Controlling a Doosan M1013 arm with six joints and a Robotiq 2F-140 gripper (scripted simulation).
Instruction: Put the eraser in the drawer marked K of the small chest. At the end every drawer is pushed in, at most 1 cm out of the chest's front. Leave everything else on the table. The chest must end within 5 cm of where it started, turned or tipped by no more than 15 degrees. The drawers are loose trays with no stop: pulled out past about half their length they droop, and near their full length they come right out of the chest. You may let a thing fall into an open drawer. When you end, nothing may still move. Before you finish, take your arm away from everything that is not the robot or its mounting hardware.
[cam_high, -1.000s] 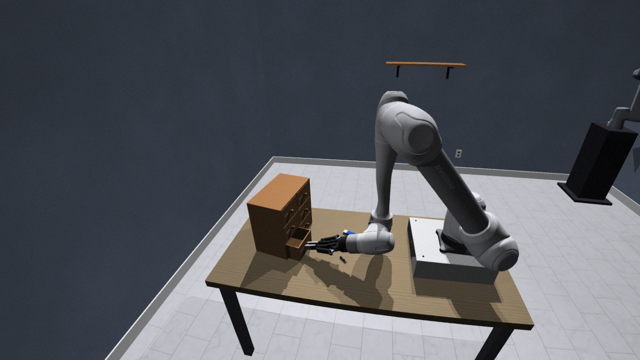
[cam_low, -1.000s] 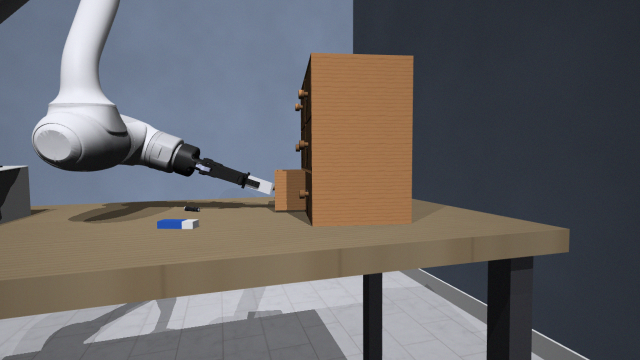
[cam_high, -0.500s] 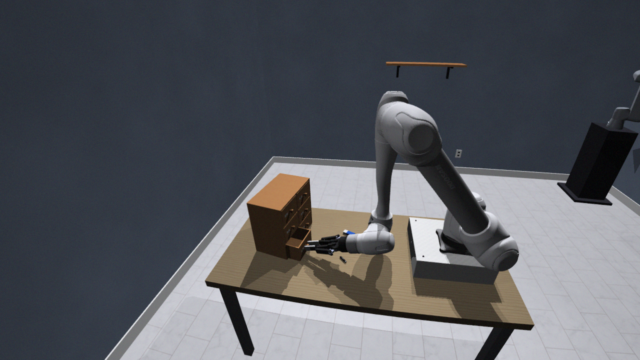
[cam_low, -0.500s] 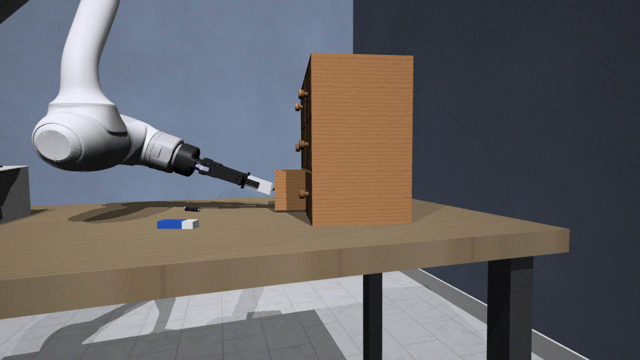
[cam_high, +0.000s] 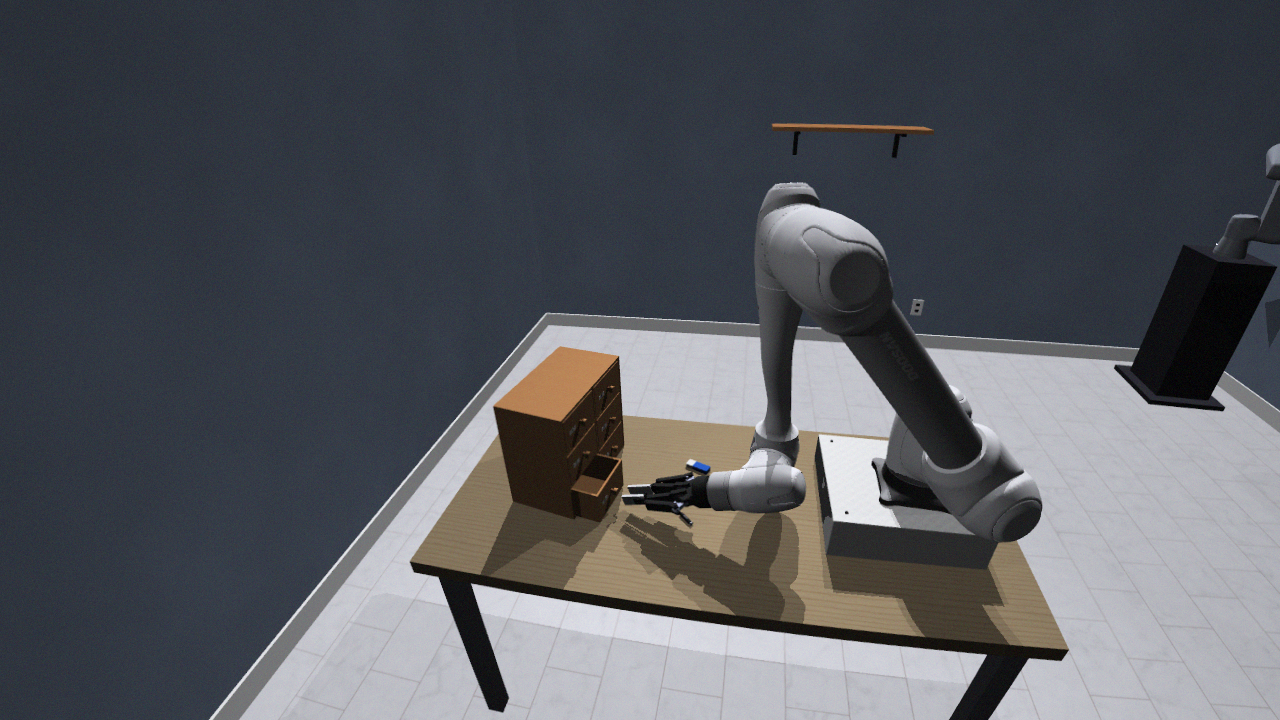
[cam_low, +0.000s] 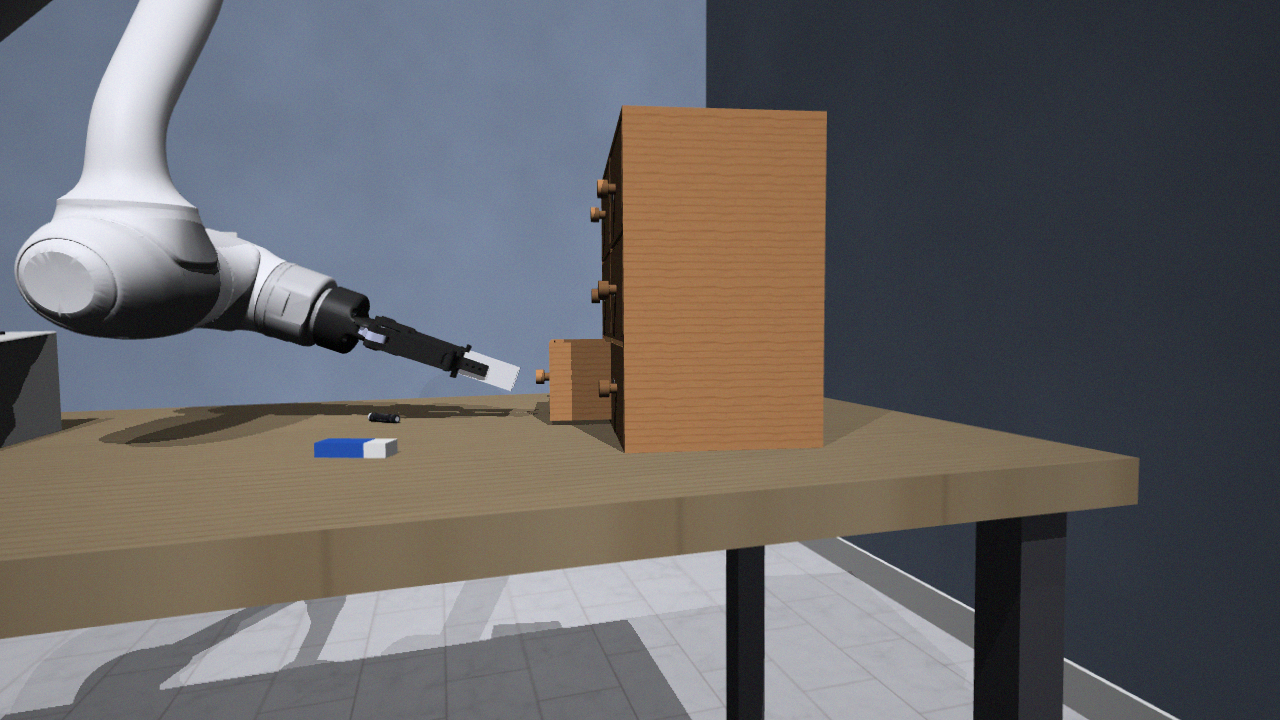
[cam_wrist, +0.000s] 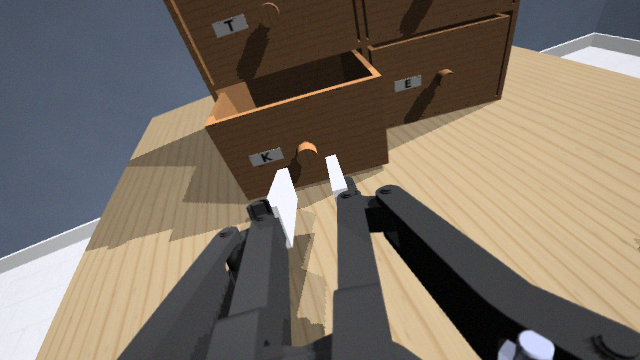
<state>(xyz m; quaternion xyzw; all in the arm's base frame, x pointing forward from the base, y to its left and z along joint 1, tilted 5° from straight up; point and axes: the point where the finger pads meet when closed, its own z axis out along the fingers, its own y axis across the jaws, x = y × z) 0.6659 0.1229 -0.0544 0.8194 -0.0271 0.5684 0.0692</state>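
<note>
The eraser lies 20 cm to the right of my hand, 12 cm behind it and 5 cm below it. The rest, counted from my hand: drawer (16 cm ahead, 3 cm below, 2 cm to the right); small black cylinder (12 cm behind, 5 cm below).
</note>
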